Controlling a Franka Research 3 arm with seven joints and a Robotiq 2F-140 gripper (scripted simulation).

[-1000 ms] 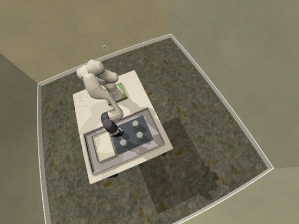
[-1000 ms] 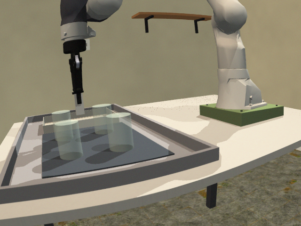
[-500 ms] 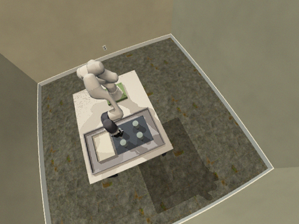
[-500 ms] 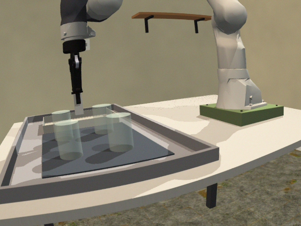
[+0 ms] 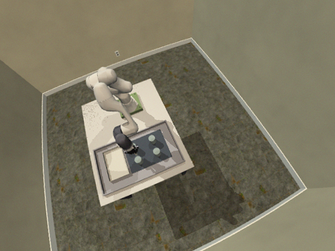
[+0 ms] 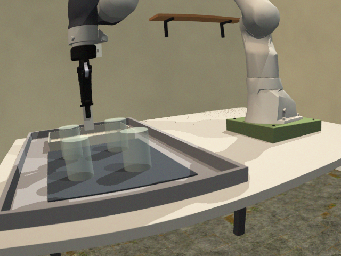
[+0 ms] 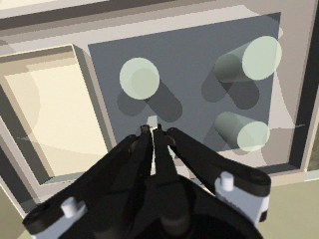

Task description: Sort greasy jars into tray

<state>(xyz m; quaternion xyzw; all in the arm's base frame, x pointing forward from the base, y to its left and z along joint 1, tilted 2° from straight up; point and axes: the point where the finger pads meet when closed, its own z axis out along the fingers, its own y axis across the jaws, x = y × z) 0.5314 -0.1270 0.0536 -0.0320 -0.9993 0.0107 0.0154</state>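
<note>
Now: the dark mat 100 mm below my hand, 90 mm to the left of it and 10 mm behind it. From my hand the other things lie so: cream tray: 230 mm to the right, 100 mm below, 30 mm behind.
</note>
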